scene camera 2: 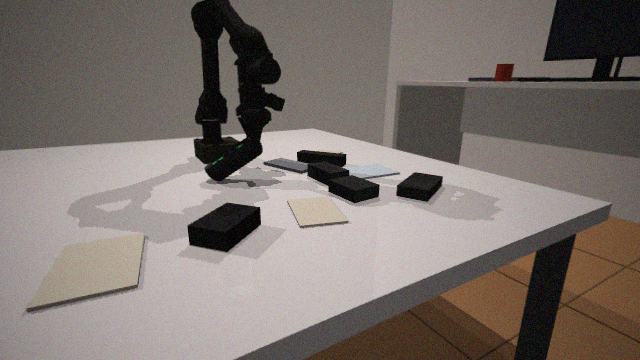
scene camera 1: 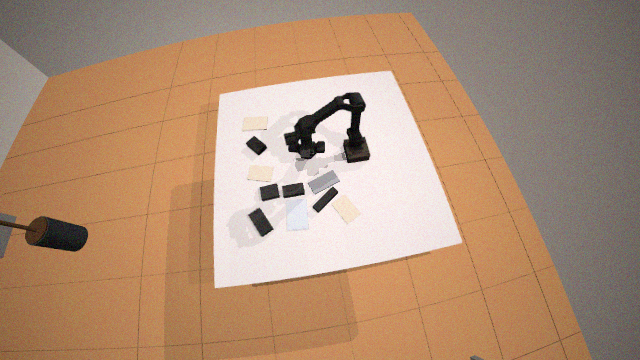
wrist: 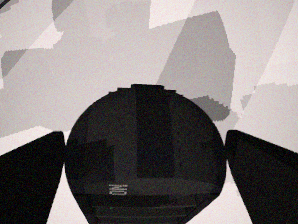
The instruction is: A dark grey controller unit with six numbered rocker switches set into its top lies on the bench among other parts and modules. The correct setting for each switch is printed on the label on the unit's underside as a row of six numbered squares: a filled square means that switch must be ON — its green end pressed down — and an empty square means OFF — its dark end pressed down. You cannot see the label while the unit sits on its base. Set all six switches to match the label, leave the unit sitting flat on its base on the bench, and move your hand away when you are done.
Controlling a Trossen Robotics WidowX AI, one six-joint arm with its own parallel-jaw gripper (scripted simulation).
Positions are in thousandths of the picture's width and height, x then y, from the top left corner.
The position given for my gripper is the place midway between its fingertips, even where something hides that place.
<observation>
I see my gripper (scene camera 2: 398,404).
My gripper also shows in the wrist view (wrist: 492,632).
</observation>
